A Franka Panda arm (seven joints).
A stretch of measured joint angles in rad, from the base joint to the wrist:
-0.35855 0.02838 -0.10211 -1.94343 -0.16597 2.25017 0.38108
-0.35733 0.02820 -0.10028 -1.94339 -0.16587 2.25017 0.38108
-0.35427 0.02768 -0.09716 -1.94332 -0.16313 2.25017 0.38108
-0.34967 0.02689 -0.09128 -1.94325 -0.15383 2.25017 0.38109
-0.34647 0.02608 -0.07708 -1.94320 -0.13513 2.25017 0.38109
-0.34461 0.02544 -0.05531 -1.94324 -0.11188 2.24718 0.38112
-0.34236 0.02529 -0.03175 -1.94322 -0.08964 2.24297 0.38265
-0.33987 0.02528 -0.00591 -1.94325 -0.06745 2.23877 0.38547
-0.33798 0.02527 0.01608 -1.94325 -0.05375 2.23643 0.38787
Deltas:
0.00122 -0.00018 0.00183 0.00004 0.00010 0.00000 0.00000
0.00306 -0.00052 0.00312 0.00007 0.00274 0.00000 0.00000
0.00460 -0.00079 0.00588 0.00007 0.00930 0.00000 0.00001
0.00320 -0.00081 0.01420 0.00005 0.01870 0.00000 0.00000
0.00186 -0.00064 0.02177 -0.00004 0.02325 -0.00299 0.00003
0.00225 -0.00015 0.02356 0.00002 0.02224 -0.00421 0.00153
0.00249 -0.00001 0.02584 -0.00003 0.02219 -0.00420 0.00282
0.00189 -0.00001 0.02199 0.00000 0.01370 -0.00234 0.00240

